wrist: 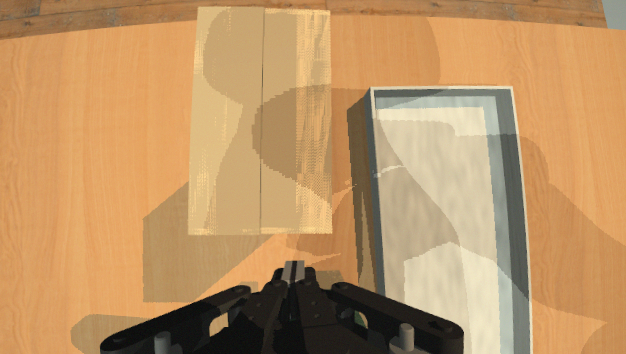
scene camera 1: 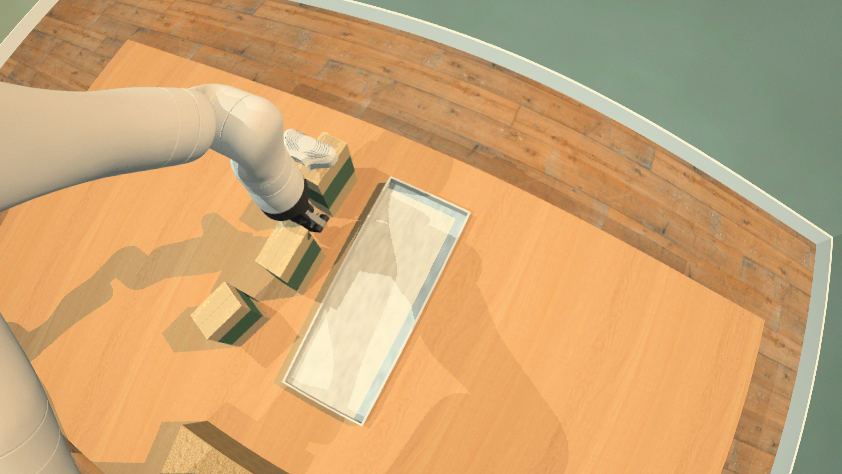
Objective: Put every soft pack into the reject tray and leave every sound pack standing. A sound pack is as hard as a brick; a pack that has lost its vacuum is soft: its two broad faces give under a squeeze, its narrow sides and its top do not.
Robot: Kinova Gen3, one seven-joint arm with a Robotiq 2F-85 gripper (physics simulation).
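Places are measured from the arm's base along level axes (x left, y up, z ahead), in metres.
Where they show: gripper, fingertip midpoint: (wrist: 295, 273) (scene camera 1: 305, 226).
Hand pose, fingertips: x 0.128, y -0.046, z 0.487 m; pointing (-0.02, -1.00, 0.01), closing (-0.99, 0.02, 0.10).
Note:
After its pixels a point has its place.
Three packs with tan tops and dark green sides stand in a row in the scene view: a far pack (scene camera 1: 338, 183) @[x 0.121, y -0.027, z 0.572 m] (wrist: 240, 150) @[x 0.150, y 0.042, z 0.560 m], partly covered by the arm, a middle pack (scene camera 1: 285, 253) @[x 0.093, y 0.041, z 0.426 m] and a near pack (scene camera 1: 220, 310) @[x 0.127, y 0.041, z 0.295 m]. My gripper (scene camera 1: 322, 227) @[x 0.128, y -0.046, z 0.487 m] (wrist: 295, 273) @[x 0.128, y -0.046, z 0.487 m] is shut and empty. Its tips show between the far and middle packs, just short of the far pack's near end in the wrist view. The gripper mostly hides the middle pack there. The reject tray (scene camera 1: 353, 329) @[x -0.026, y -0.096, z 0.399 m] (wrist: 430, 200) @[x -0.001, y -0.096, z 0.547 m] lies beside the row, with no pack in it. Softness cannot be seen.
A rough tan block-like object (scene camera 1: 197, 452) @[x 0.046, y 0.000, z 0.069 m] with a brown side shows at the bottom edge of the scene view. The tray's raised rim runs close alongside the packs. The table (scene camera 1: 589, 306) @[x -0.343, y -0.099, z 0.653 m] (wrist: 75, 125) @[x 0.360, y -0.099, z 0.592 m] ends beyond the far pack, with plank floor past it.

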